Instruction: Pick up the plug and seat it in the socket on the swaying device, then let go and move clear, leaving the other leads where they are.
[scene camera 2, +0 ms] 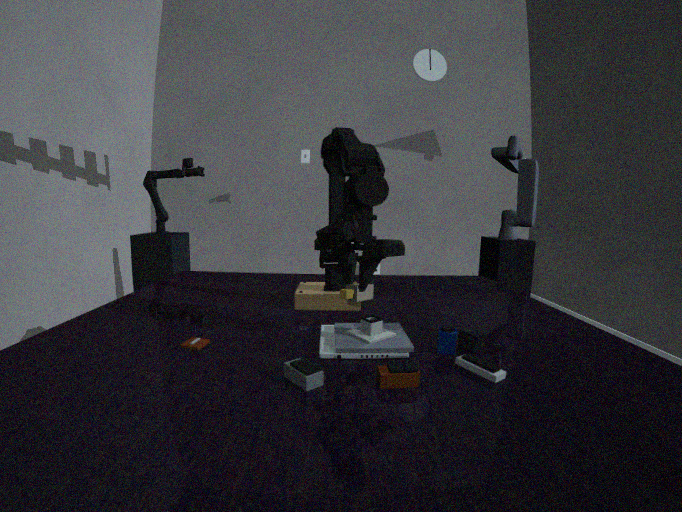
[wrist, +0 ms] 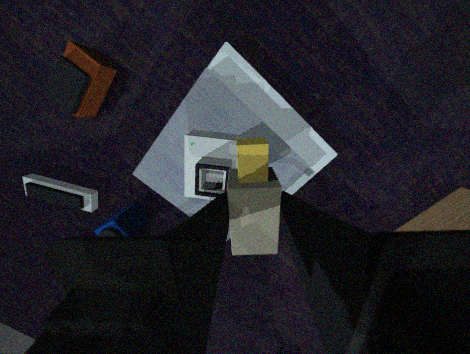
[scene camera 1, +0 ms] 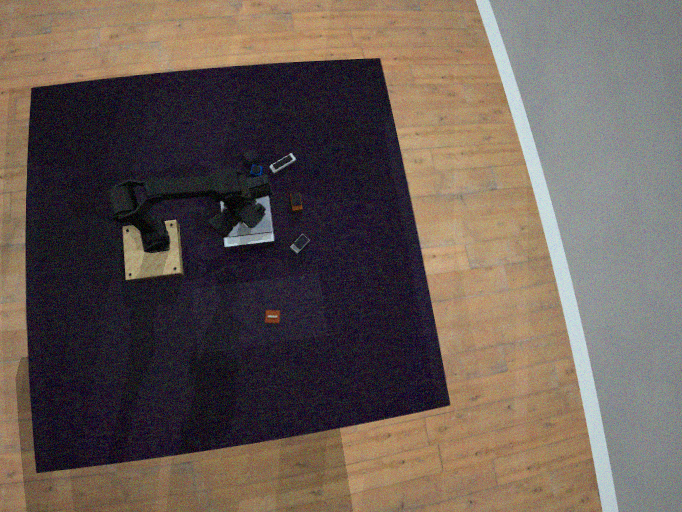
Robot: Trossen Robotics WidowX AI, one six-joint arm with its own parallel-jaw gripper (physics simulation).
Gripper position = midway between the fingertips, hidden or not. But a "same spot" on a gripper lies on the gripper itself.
my gripper: scene camera 2; wrist; scene camera 1 241, 215
same spot on my gripper: (scene camera 2: 347, 260) = (wrist: 327, 273)
